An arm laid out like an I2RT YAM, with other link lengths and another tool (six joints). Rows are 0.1 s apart.
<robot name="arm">
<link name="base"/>
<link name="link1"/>
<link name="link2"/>
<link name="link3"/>
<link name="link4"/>
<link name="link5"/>
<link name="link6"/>
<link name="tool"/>
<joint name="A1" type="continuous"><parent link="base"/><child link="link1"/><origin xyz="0 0 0.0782" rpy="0 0 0"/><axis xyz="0 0 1"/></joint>
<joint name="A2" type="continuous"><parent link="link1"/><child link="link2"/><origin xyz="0.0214 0.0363 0.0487" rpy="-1.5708 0 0"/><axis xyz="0 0 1"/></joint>
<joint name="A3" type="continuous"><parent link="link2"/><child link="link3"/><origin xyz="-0.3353 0 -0.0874" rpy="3.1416 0 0"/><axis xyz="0 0 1"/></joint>
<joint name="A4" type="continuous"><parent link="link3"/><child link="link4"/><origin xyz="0.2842 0.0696 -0.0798" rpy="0 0 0"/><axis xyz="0 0 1"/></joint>
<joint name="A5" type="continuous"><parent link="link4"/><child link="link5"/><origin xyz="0.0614 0.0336 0.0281" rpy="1.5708 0 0"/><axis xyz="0 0 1"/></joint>
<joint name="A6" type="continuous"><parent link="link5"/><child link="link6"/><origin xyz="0.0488 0 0.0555" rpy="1.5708 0 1.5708"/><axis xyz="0 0 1"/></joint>
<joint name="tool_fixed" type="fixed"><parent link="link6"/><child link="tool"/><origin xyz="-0.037 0.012 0.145" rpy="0 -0.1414 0.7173"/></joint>
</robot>
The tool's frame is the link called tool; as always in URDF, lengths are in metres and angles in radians. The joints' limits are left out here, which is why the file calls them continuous.
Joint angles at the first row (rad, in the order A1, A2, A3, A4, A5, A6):
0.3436 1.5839 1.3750 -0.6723 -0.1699 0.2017
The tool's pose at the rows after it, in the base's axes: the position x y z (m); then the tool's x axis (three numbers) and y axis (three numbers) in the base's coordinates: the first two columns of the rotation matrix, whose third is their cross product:
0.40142 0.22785 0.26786 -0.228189 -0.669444 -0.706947 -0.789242 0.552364 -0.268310
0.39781 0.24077 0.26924 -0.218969 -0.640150 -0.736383 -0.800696 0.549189 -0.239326
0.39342 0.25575 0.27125 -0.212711 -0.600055 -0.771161 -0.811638 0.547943 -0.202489
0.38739 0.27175 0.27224 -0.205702 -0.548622 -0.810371 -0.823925 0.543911 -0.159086
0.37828 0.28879 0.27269 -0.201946 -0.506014 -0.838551 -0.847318 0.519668 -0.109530
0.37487 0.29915 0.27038 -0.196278 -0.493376 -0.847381 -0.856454 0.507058 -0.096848
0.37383 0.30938 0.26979 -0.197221 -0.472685 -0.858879 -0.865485 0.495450 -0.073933
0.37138 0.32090 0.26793 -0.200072 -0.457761 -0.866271 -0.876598 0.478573 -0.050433
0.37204 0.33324 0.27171 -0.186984 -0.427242 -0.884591 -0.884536 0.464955 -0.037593
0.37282 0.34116 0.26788 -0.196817 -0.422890 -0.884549 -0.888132 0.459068 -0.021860
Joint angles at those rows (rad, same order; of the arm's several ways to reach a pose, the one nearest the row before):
0.3524 1.5783 1.3664 -0.6534 -0.1905 0.2190
0.3668 1.5776 1.3521 -0.6219 -0.2273 0.2457
0.3843 1.5754 1.3318 -0.5786 -0.2691 0.2848
0.4023 1.5691 1.2953 -0.5133 -0.3193 0.3317
0.4228 1.5723 1.2733 -0.4701 -0.3775 0.3667
0.4421 1.5791 1.2622 -0.4413 -0.3889 0.3829
0.4549 1.5933 1.2609 -0.4148 -0.4117 0.4038
0.4721 1.6109 1.2632 -0.3952 -0.4323 0.4223
0.4869 1.6242 1.2641 -0.3490 -0.4552 0.4464
0.4994 1.6447 1.2722 -0.3398 -0.4591 0.4610

